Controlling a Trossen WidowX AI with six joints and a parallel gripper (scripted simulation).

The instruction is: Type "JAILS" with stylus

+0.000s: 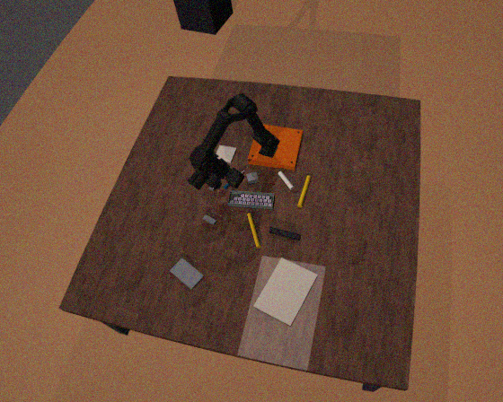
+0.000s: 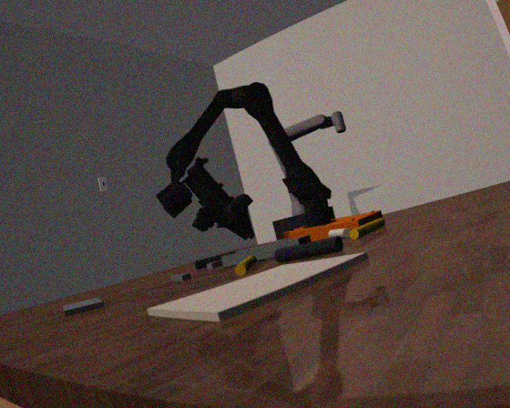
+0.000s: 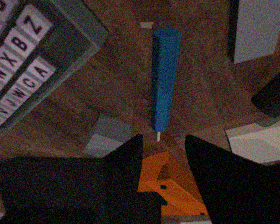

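Now: the blue stylus 4 cm below my gripper tip, 2 cm behind it and 1 cm to the left of it. Also, from my gripper tip: white sheet (38 cm to the left, 37 cm ahead, 4 cm below); grey pad (45 cm ahead, 4 cm below, 1 cm to the left); white stick (21 cm to the left, 7 cm behind, 4 cm below).
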